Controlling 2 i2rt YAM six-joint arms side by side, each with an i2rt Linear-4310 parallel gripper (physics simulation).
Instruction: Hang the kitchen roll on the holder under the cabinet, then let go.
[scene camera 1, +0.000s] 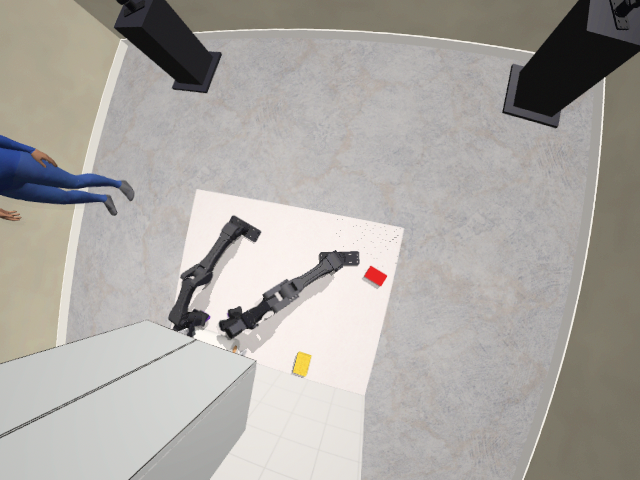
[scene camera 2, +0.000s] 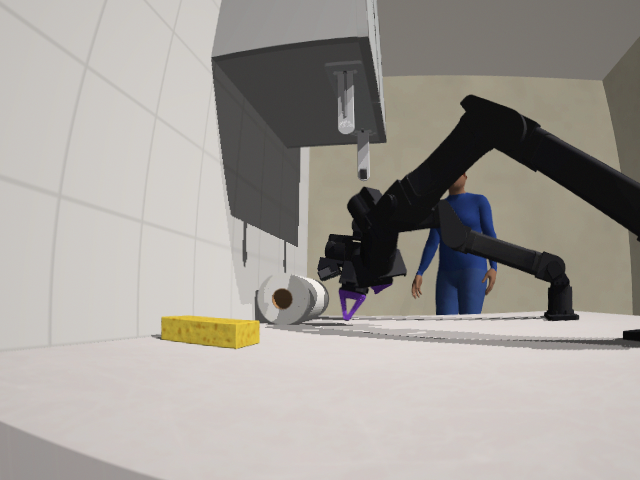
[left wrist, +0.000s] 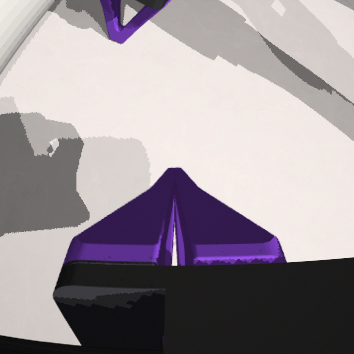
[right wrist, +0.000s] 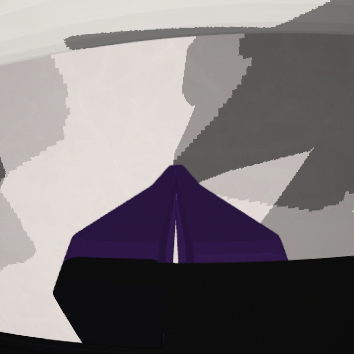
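Where they show: left gripper, fingertip midpoint: (scene camera 1: 228, 313) (scene camera 2: 375, 291) (left wrist: 174, 178); right gripper, fingertip midpoint: (scene camera 1: 210, 317) (scene camera 2: 346, 320) (left wrist: 115, 39) (right wrist: 175, 176); left arm's base, link origin: (scene camera 1: 339, 258); right arm's base, link origin: (scene camera 1: 244, 228) (scene camera 2: 560, 317).
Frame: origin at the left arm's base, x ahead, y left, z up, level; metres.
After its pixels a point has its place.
The white kitchen roll (scene camera 1: 212, 339) {z 0.097, x 0.424, y -0.680 m} (scene camera 2: 267, 303) {z 0.045, x 0.518, y -0.578 m} (left wrist: 17, 27) {z 0.051, x 0.400, y -0.707 m} (right wrist: 150, 15) lies on its side on the counter by the tiled wall, its brown core hole showing in scene camera 2. The holder (scene camera 2: 345, 103) {z 0.402, x 0.368, y -0.347 m}, two hanging brackets, is fixed under the grey cabinet (scene camera 2: 289, 98) {z 0.480, x 0.478, y -0.477 m} above the roll, with nothing hung on it. My left gripper (scene camera 2: 381, 288) {z 0.075, x 0.281, y -0.589 m} (left wrist: 174, 178) {z 0.075, x 0.281, y -0.589 m} is shut and empty, above the counter beside the roll; its fingertips are hidden in scene camera 1. My right gripper (scene camera 1: 207, 318) {z 0.001, x 0.331, y -0.756 m} (scene camera 2: 347, 318) {z 0.001, x 0.331, y -0.756 m} (left wrist: 115, 39) {z 0.001, x 0.331, y -0.756 m} (right wrist: 175, 176) {z 0.001, x 0.331, y -0.756 m} is shut and empty, low over the counter beside the roll.
A yellow sponge (scene camera 1: 301, 364) {z 0.030, x 0.547, y -0.205 m} (scene camera 2: 206, 331) {z 0.017, x 0.546, y -0.167 m} lies on the counter near the wall, to one side of the roll. A red block (scene camera 1: 375, 275) {z 0.020, x 0.086, y 0.177 m} lies beside the left arm's base. The cabinet overhangs part of the roll in scene camera 1. The two wrists are close together.
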